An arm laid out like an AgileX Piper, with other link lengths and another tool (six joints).
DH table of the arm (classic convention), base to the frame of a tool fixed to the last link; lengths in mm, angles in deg. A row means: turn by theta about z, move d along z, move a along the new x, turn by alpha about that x. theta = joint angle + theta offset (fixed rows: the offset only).
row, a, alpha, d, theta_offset
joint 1, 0.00, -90.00, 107.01, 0.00
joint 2, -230.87, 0.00, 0.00, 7.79
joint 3, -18.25, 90.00, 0.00, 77.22
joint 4, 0.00, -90.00, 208.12, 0.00
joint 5, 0.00, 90.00, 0.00, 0.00
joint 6, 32.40, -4.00, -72.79, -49.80
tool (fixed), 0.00, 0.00, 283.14, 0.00
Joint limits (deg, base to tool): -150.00..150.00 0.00..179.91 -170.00..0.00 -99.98..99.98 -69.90..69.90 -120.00..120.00
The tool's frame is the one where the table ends.
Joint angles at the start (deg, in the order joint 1, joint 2, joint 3, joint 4, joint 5, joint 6): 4.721 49.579 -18.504 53.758 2.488 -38.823
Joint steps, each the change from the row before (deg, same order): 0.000 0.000 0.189 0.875 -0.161 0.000; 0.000 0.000 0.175 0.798 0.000 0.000; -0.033 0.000 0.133 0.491 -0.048 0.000; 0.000 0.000 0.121 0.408 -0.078 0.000; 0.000 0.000 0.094 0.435 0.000 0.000; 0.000 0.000 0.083 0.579 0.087 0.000; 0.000 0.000 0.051 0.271 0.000 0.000; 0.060 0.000 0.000 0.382 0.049 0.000; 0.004 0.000 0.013 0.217 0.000 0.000
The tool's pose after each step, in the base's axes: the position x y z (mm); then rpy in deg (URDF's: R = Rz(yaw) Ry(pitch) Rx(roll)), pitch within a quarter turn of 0, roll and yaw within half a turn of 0. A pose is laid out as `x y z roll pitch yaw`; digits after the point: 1 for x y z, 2 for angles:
237.1 24.8 94.9 -137.82 47.99 -118.63
236.5 25.3 93.9 -138.63 48.49 -119.59
236.1 25.4 93.2 -139.13 48.77 -120.25
235.7 25.4 92.6 -139.52 49.00 -120.78
235.4 25.7 92.0 -139.98 49.26 -121.33
235.0 26.4 91.4 -140.65 49.63 -122.03
234.8 26.6 91.1 -140.93 49.79 -122.37
234.7 27.2 91.1 -141.30 50.06 -122.73
234.6 27.4 91.0 -141.50 50.21 -122.98

